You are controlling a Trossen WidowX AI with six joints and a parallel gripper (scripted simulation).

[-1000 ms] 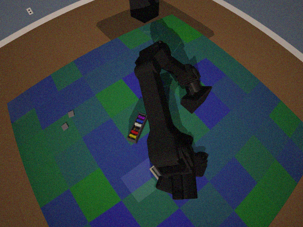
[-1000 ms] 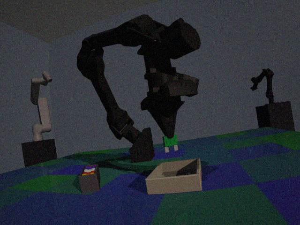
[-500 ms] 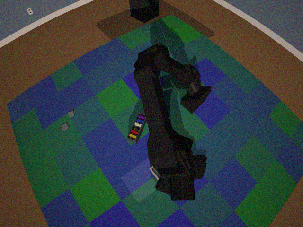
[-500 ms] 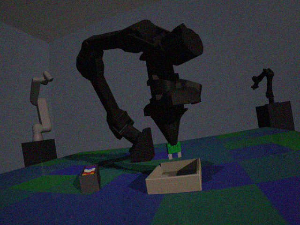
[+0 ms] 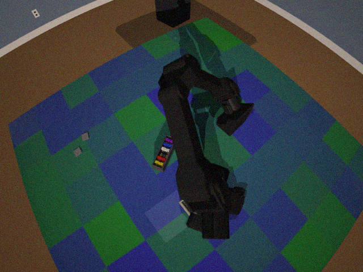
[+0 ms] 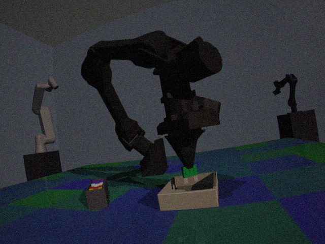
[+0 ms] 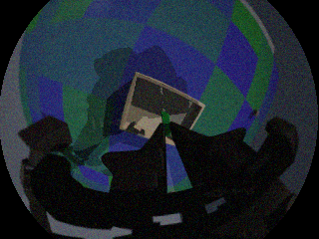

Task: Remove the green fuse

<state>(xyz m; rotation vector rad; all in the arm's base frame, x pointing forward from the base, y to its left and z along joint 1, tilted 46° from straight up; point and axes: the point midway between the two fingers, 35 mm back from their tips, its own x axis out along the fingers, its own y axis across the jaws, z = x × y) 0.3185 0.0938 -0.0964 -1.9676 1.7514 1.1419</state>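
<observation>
Now: gripper tip 10 mm above the green fuse. Also, from my gripper tip: beige tray: 60 mm below.
</observation>
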